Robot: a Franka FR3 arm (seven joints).
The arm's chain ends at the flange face. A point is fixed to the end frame.
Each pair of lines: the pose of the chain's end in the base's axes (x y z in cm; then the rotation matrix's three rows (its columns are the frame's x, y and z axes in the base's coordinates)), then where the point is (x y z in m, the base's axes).
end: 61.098, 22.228, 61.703; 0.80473, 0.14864, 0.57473; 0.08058, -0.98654, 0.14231; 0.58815, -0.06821, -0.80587
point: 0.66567 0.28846 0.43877
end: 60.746, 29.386, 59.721; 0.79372, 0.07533, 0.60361; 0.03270, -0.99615, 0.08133; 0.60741, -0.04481, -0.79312
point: 0.67138 0.35188 0.41918
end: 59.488, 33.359, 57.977; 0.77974, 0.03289, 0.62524; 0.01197, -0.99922, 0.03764; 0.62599, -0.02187, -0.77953
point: 0.66548 0.38484 0.40219
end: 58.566, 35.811, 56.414; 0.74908, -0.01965, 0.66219; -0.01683, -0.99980, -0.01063; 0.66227, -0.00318, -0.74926
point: 0.66714 0.40207 0.38929
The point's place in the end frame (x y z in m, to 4 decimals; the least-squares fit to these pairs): -0.0555 -0.0450 0.1845
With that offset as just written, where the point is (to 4 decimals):
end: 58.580, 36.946, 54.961; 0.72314, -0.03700, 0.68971; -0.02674, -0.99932, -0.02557; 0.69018, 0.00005, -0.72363
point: 0.6746 0.4112 0.3778
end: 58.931, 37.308, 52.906; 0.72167, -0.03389, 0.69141; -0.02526, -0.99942, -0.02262; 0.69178, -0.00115, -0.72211
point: 0.6783 0.4153 0.3575
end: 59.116, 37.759, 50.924; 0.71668, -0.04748, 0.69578; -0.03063, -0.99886, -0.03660; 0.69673, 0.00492, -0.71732
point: 0.6819 0.4175 0.3380
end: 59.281, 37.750, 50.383; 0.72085, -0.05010, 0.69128; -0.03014, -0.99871, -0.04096; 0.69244, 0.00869, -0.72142
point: 0.6826 0.4166 0.3319
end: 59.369, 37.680, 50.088; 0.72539, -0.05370, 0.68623; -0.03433, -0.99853, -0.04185; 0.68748, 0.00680, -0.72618
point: 0.6825 0.4159 0.3284
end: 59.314, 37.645, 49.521; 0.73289, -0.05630, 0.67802; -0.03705, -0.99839, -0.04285; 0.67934, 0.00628, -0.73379
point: 0.6801 0.4155 0.3218
